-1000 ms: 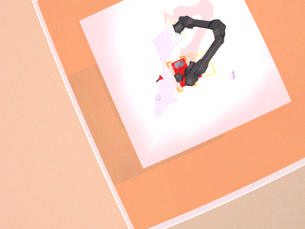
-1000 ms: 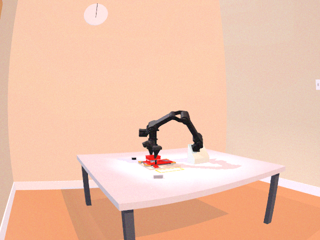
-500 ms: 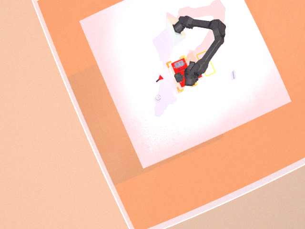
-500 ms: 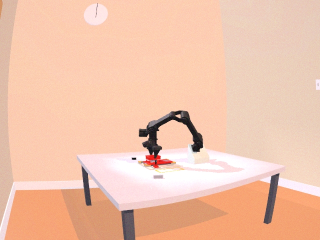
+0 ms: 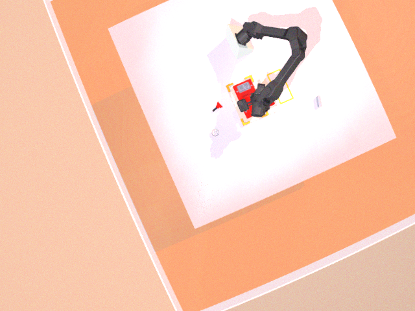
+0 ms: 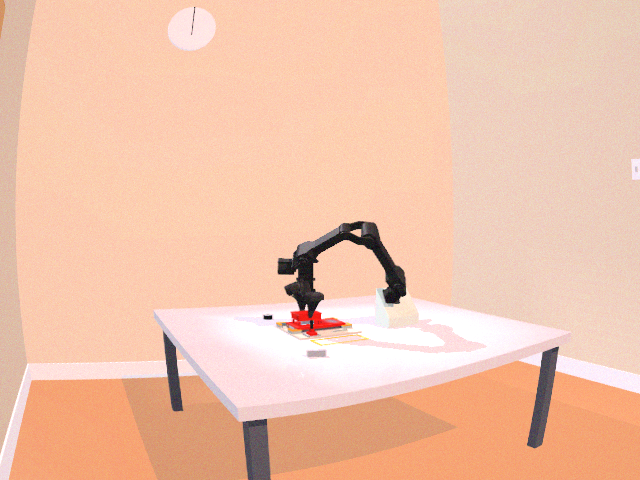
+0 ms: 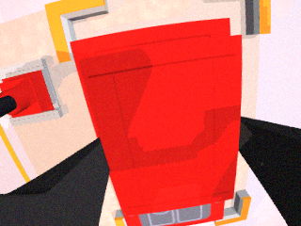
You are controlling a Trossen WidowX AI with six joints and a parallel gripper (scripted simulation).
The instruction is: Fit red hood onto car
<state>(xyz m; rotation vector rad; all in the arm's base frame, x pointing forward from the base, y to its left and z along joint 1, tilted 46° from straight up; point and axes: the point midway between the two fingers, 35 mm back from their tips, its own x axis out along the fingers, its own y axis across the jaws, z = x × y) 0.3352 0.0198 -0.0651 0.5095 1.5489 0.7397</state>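
Right now my gripper tip is 30 mm above the grey engine block and 10 mm to the right of it. Also, from my gripper tip: hood (10 mm above); then black wheel (240 mm to the right, 90 mm ahead, 50 mm below).
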